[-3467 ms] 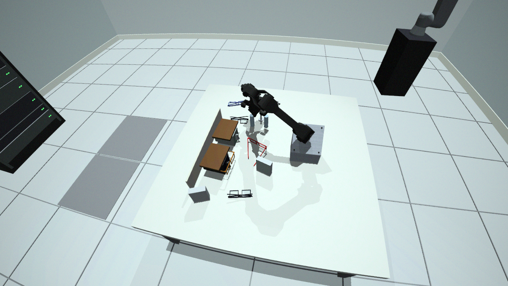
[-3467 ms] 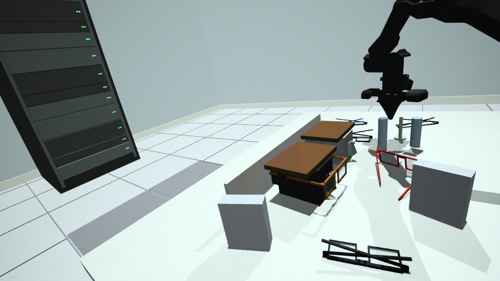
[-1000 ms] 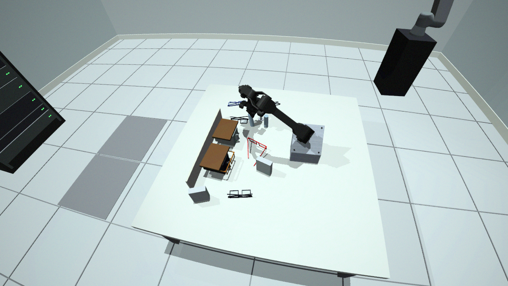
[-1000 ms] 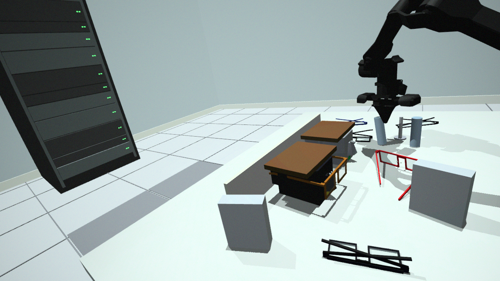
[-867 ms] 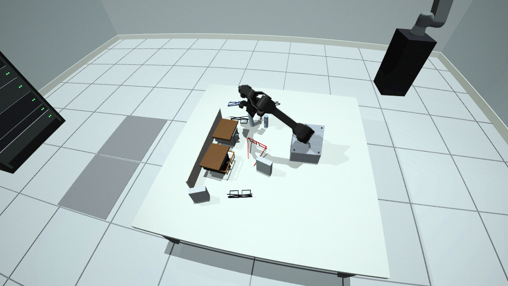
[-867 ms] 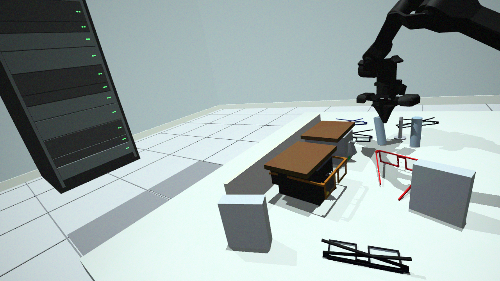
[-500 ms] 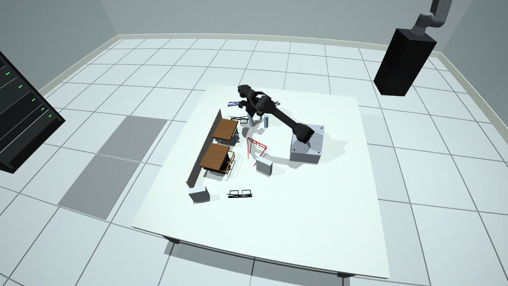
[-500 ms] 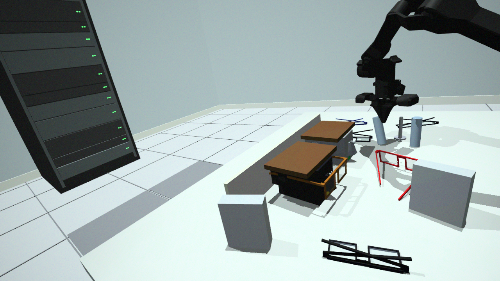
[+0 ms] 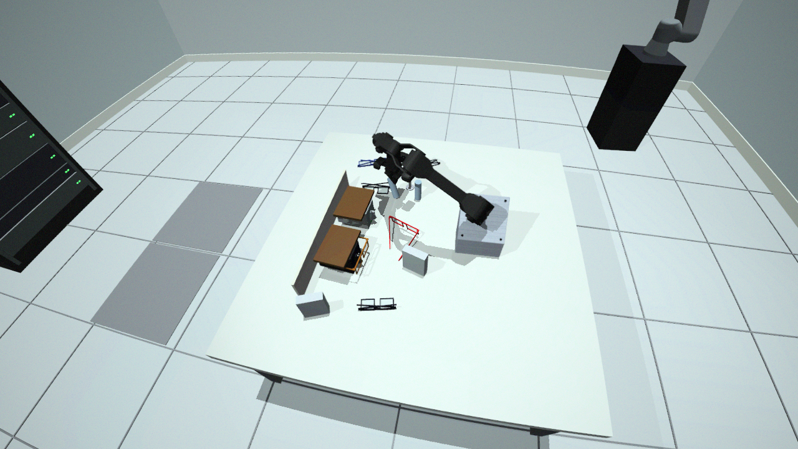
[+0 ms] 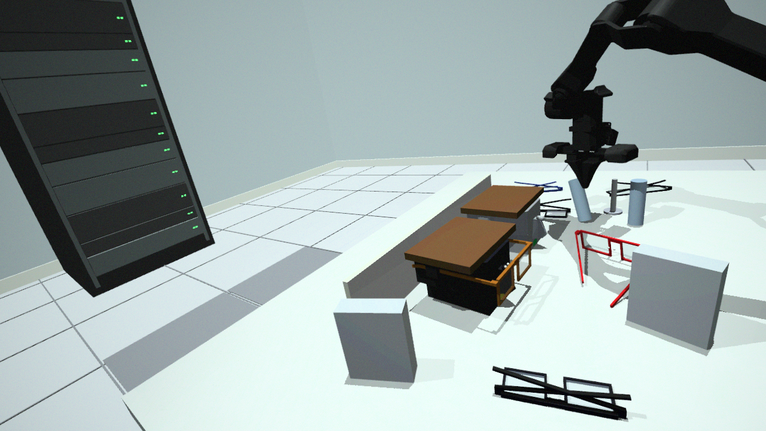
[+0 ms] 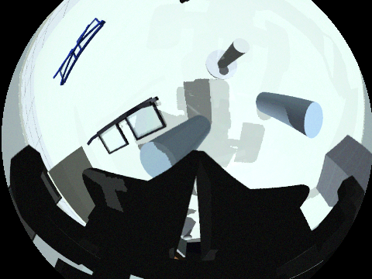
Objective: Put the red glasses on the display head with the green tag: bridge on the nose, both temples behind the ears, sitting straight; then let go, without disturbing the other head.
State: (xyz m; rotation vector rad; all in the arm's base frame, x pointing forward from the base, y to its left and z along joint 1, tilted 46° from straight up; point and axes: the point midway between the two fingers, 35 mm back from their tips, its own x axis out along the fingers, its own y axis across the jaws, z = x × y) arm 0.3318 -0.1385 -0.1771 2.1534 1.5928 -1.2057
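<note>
The grey post lies 60 mm to the right of my gripper tip, 60 mm below it and 60 mm behind it. Also, from my gripper tip: black head: 360 mm to the left, 160 mm ahead, 30 mm below; light grey head: 150 mm to the left, 130 mm ahead, 30 mm below; low wall: 270 mm ahead, 240 mm to the left, 30 mm below.
</note>
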